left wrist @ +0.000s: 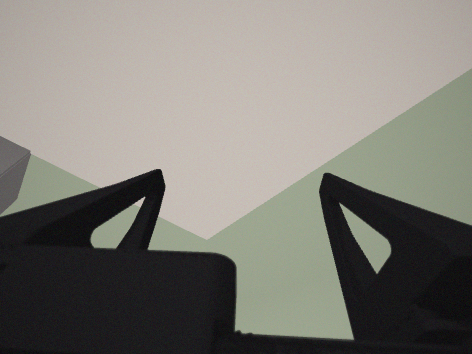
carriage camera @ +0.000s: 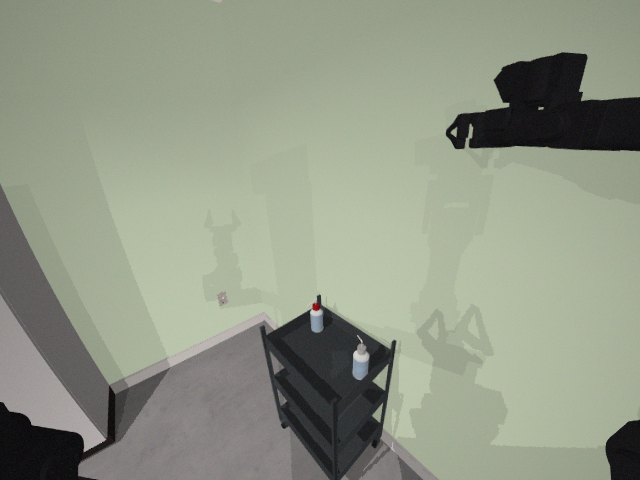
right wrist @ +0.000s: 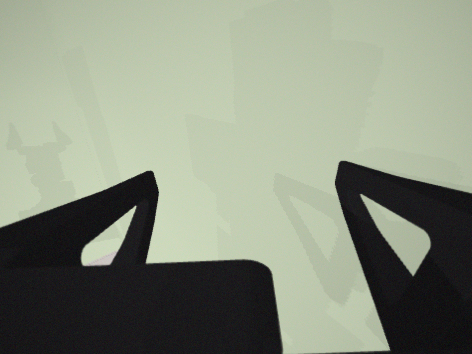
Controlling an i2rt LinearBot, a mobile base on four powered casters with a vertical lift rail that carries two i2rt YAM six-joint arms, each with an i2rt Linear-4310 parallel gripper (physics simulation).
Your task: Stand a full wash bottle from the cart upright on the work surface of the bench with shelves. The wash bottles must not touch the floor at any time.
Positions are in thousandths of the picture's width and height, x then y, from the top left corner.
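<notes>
Carriage camera: my right gripper (carriage camera: 726, 274), a tall grey cabinet (carriage camera: 91, 803) and a dark three-shelf cart (carriage camera: 516, 857). Left wrist view: my left gripper (left wrist: 512, 507). My right gripper is visible in the right wrist view as well (right wrist: 520, 499).
</notes>
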